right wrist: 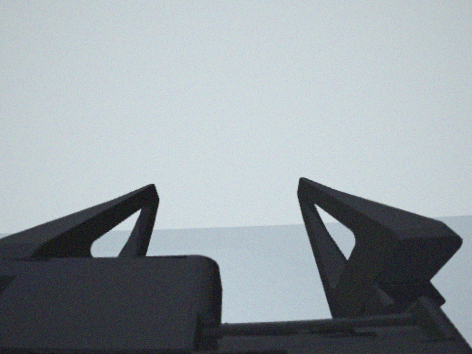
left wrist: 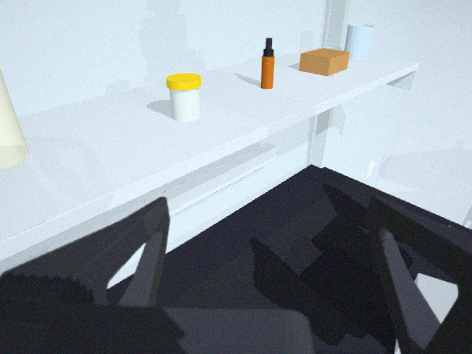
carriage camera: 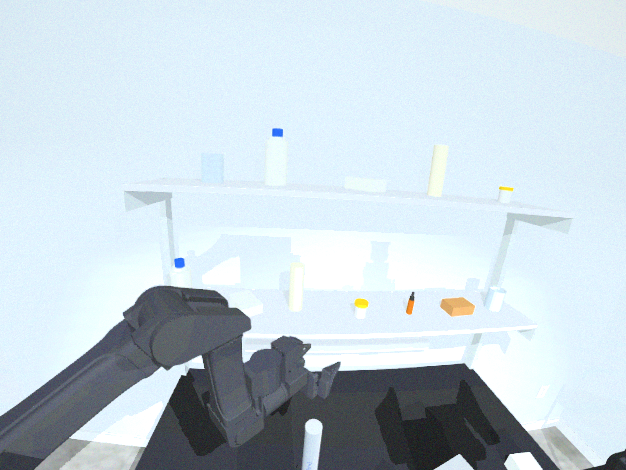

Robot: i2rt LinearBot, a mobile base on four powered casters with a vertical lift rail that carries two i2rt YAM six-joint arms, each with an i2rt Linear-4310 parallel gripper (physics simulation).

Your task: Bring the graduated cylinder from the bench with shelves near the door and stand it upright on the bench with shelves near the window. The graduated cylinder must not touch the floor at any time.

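Frame: origin at the left arm's base, x up, y back, z right, level; centimetres.
Seen in the pictures: left gripper, fingertip midpoint: (left wrist: 268,208) (carriage camera: 324,354); right gripper, fingertip midpoint: (right wrist: 227,188).
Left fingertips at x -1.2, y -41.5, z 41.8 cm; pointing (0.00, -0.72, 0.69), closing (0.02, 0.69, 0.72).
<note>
Pixels of each thing's top centre, then the offset from my left fingertips to it. "spot": a spot on its surface instead. Level surfaces: height alone.
- graduated cylinder, middle of its top: (carriage camera: 313,426) dx -22.6, dy +3.1, dz -1.3 cm
- black bench top, its level: dx -54.7 cm
- lower shelf, its level: dx -9.0 cm
- cream cylinder, surface spot: (carriage camera: 296,287) spot: dx +1.0, dy -32.9, dz -7.6 cm
- yellow-lidded jar, surface spot: (left wrist: 185,102) (carriage camera: 358,311) spot: dx -6.0, dy -29.4, dz +15.2 cm
- orange bottle, surface spot: (left wrist: 268,71) (carriage camera: 409,306) spot: dx -5.6, dy -32.6, dz +36.1 cm
- brown box, surface spot: (left wrist: 324,62) (carriage camera: 450,308) spot: dx -6.1, dy -31.9, dz +53.6 cm
The graduated cylinder (carriage camera: 311,447) is a pale, translucent tube at the bottom middle of the carriage view. Its upper part shows over the black bench top (carriage camera: 348,399) (left wrist: 210,260) and looks upright; its base is cut off by the frame edge. My left gripper (carriage camera: 323,355) (left wrist: 268,208) is open and empty, apart from the cylinder, beyond and above its top in the carriage view. The cylinder does not show in the left wrist view. My right gripper (right wrist: 227,188) is open and empty, with pale wall behind it.
A lower shelf (carriage camera: 384,326) (left wrist: 125,145) carries a cream cylinder (carriage camera: 296,287), yellow-lidded jar (carriage camera: 360,308) (left wrist: 185,102), orange bottle (carriage camera: 410,305) (left wrist: 268,71) and brown box (carriage camera: 457,306) (left wrist: 324,62). An upper shelf (carriage camera: 323,192) holds more containers. White blocks (carriage camera: 456,463) (carriage camera: 525,461) show at the lower right.
</note>
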